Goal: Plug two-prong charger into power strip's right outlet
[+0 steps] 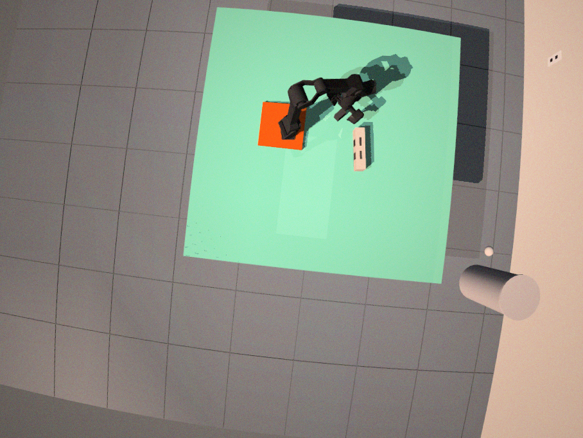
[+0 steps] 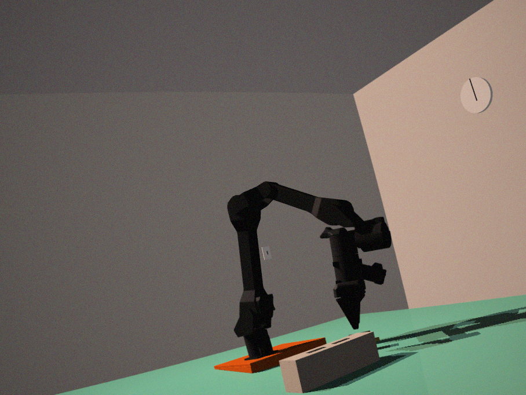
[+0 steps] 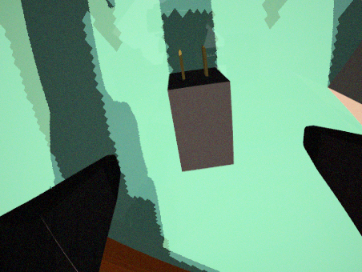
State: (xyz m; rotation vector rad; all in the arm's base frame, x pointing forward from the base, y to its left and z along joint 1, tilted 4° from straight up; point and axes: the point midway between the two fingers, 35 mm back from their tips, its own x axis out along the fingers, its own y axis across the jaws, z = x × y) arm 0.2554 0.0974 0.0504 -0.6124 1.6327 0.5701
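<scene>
Now: gripper tip 40 mm above the two-prong charger, 10 mm to the right of it and 10 mm short of it.
</scene>
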